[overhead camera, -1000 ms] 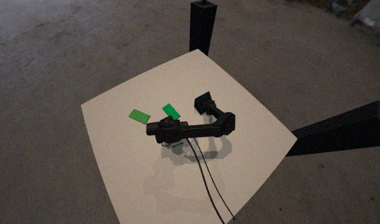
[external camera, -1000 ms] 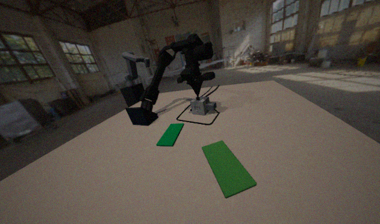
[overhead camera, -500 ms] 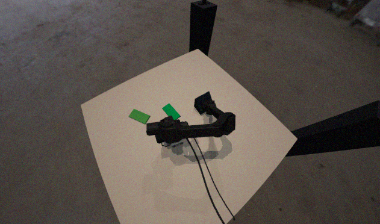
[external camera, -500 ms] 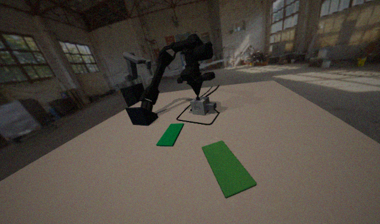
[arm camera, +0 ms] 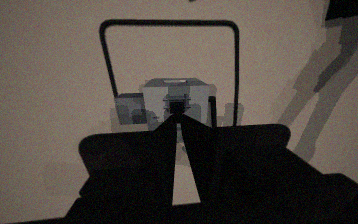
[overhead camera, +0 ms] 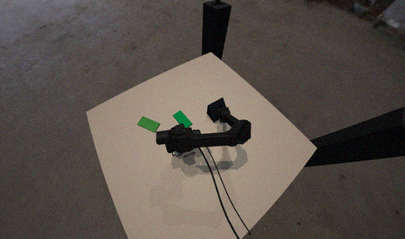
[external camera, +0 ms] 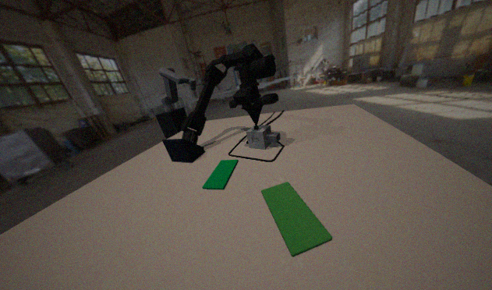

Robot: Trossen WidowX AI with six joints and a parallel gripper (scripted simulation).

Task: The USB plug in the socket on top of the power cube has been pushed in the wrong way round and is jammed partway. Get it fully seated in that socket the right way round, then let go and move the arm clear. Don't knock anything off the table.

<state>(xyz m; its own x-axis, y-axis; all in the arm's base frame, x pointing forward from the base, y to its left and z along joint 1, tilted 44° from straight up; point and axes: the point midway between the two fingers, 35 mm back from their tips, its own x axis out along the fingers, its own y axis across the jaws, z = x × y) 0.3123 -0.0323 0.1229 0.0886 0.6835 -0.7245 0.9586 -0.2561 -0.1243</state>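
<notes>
Right now my gripper tip is 10 mm above the USB plug.
</notes>
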